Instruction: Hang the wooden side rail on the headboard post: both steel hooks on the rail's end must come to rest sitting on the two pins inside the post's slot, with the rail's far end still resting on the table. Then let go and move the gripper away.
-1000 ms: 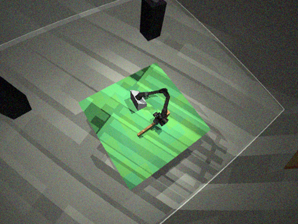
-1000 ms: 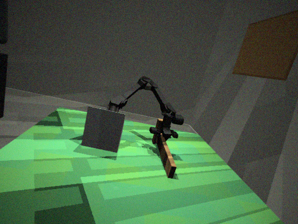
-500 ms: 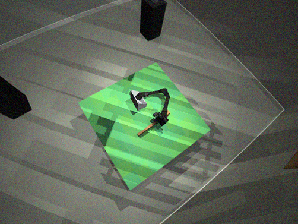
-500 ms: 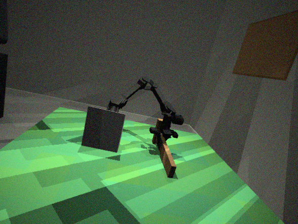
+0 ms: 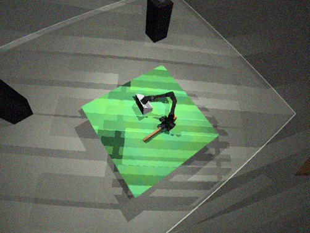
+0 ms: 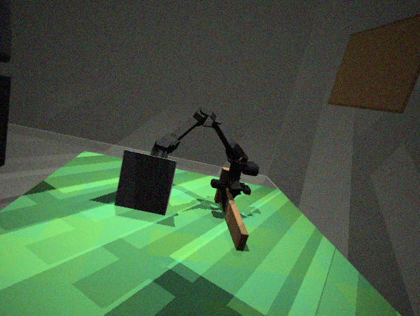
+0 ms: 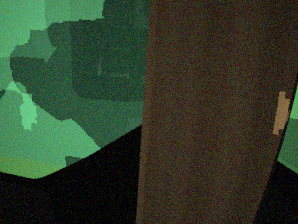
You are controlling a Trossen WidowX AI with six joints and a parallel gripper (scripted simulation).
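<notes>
Now: the headboard post 120 mm to the left of my gripper tip and 40 mm above it.
</notes>
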